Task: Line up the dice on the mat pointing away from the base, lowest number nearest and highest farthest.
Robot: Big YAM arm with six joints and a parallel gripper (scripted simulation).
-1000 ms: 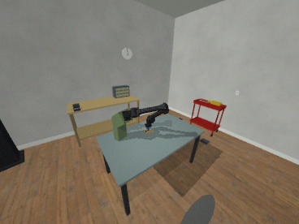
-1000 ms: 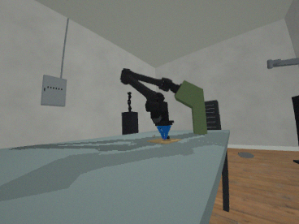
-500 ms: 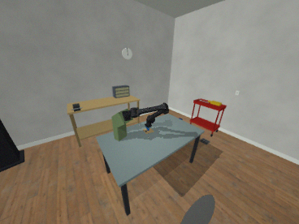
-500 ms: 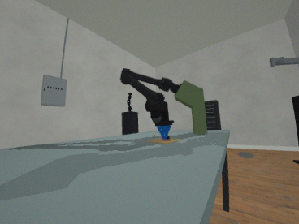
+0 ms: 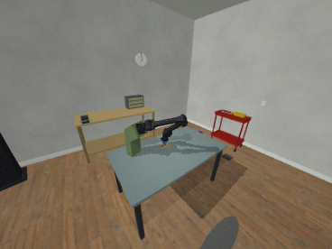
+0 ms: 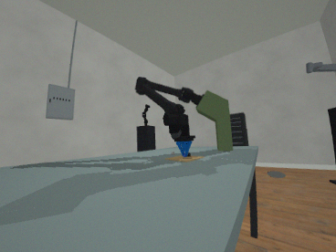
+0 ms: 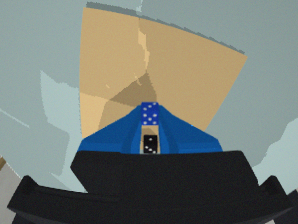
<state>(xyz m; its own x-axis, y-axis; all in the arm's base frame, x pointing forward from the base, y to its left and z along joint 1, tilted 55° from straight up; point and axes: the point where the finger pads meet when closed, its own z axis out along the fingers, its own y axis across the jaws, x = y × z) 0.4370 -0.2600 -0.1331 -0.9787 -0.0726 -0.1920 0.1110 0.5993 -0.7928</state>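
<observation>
Now: hand right at the blue die. Also, from my hand: black die (5 cm behind, 1 cm below); white die (14 cm behind, 13 cm to the right, 1 cm below); tan mat (2 cm below).
</observation>
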